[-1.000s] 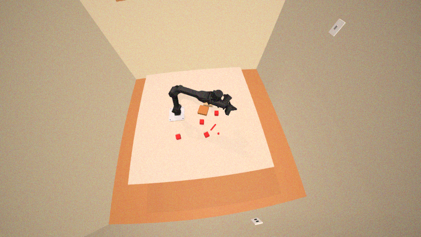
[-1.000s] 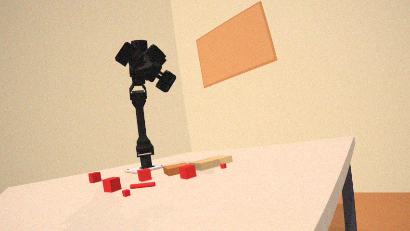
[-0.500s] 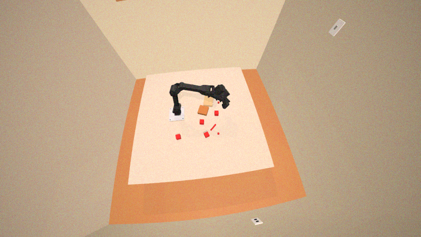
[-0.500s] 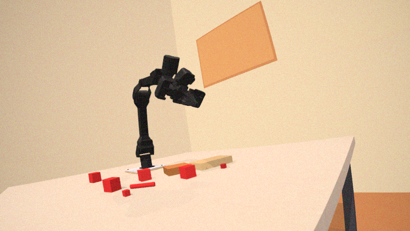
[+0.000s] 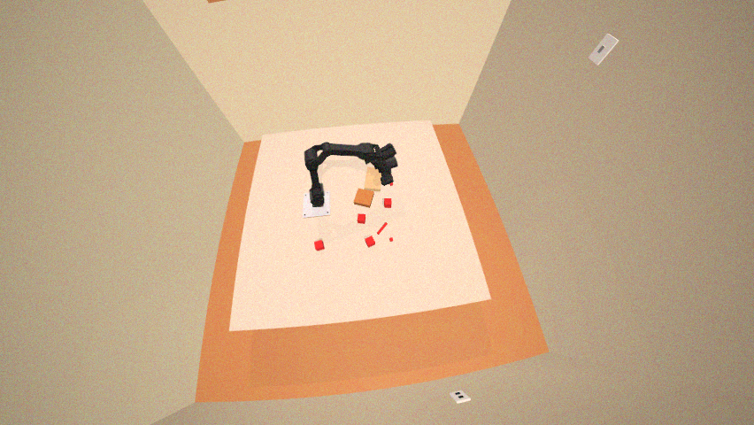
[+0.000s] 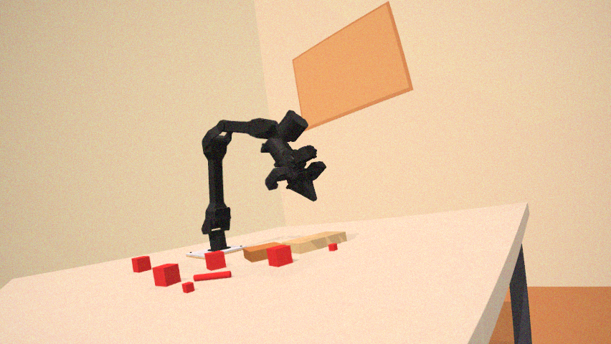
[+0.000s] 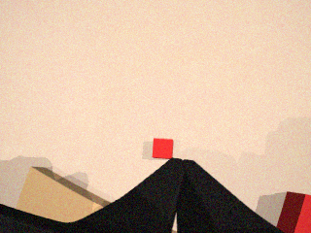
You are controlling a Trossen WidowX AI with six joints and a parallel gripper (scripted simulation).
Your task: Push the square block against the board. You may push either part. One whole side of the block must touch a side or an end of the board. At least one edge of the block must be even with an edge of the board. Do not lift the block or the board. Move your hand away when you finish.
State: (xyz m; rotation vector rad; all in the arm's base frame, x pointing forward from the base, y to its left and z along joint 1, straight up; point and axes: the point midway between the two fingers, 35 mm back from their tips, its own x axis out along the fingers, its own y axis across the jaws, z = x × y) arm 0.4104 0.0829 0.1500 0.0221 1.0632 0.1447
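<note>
My gripper tip is now 12 cm above the pale wooden board, 9 cm past it and 6 cm to the right of it. The rest, counted from my gripper tip: red rod (27 cm to the right, 12 cm below, 6 cm behind); then brown-orange square block (16 cm behind, 12 cm below, 7 cm to the right).
</note>
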